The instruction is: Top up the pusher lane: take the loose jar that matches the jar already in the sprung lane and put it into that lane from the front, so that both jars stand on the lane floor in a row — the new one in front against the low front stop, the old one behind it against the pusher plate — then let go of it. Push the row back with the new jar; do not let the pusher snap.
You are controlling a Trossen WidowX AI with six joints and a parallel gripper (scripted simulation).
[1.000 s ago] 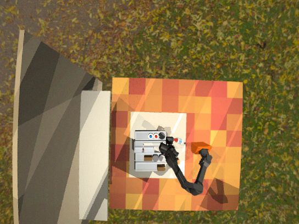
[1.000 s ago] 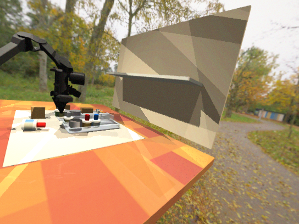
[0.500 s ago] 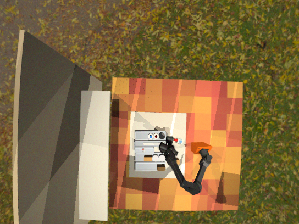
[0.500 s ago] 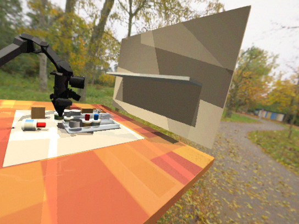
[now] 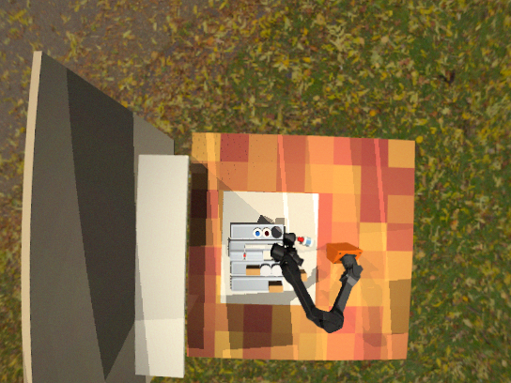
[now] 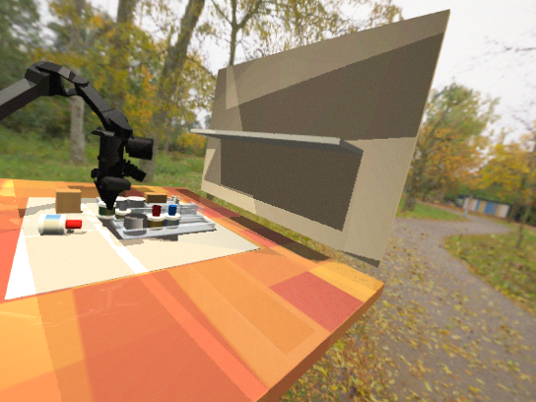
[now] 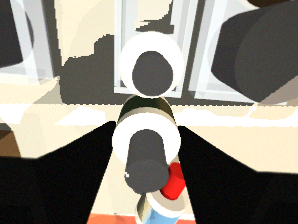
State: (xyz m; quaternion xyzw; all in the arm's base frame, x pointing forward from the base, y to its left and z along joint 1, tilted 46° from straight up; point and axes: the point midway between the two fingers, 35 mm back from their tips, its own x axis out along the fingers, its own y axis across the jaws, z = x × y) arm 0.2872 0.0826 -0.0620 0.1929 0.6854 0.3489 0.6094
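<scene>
Now: the red-capped jar 12 cm ahead of my gripper tip, 6 cm to the right of it and 1 cm below it. The rest, counted from my gripper tip: brown block 14 cm to the left, 10 cm behind, 2 cm below; then blue-capped jar 17 cm ahead, 5 cm to the right, 1 cm below; then pusher plate 14 cm ahead, 5 cm to the left, 1 cm below.
</scene>
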